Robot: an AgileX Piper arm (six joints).
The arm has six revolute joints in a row. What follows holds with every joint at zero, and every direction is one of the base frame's. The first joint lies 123 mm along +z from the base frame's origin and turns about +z. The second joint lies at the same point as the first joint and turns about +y. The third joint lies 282.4 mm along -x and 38.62 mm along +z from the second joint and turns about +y. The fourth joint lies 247.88 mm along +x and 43.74 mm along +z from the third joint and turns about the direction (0.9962, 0, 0.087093). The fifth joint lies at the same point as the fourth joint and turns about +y. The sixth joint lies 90.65 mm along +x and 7.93 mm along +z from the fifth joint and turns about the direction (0.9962, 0, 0.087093). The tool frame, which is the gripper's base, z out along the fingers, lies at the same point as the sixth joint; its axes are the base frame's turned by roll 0, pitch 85.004 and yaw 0 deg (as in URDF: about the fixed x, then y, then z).
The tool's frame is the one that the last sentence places.
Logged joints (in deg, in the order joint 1, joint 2, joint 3, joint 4, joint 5, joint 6), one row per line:
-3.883 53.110 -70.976 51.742 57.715 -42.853
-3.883 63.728 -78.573 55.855 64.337 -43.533
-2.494 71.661 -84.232 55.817 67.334 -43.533
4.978 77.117 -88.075 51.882 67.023 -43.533
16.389 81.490 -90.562 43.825 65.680 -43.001
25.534 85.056 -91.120 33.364 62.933 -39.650
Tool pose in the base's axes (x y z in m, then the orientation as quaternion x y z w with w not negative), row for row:
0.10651 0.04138 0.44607 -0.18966 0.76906 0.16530 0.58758
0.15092 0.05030 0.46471 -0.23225 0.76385 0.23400 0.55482
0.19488 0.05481 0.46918 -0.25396 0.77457 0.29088 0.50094
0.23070 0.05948 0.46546 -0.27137 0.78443 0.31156 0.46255
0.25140 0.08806 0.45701 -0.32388 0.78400 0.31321 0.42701
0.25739 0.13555 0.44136 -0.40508 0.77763 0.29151 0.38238
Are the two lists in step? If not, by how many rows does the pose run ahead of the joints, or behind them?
The pose runs 1 row behind the joints: the pose in row i belongs to the joints in row i - 1.
